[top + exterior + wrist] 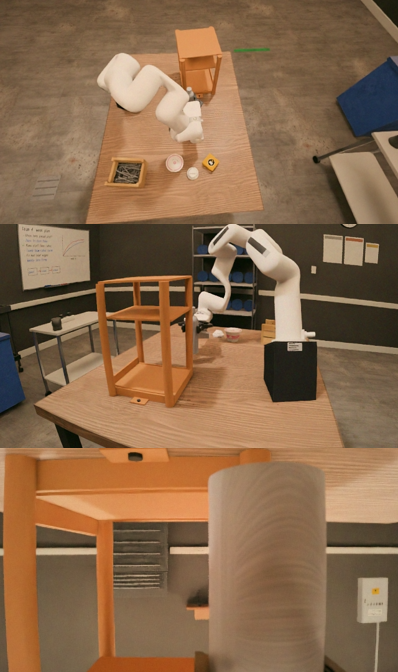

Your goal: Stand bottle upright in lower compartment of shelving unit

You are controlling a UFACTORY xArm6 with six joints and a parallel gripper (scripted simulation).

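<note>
Right now the orange shelving unit is 21 cm to the left of my hand, 9 cm ahead of it and 3 cm above it. Round my hand: grey bottle (2 cm above).
</note>
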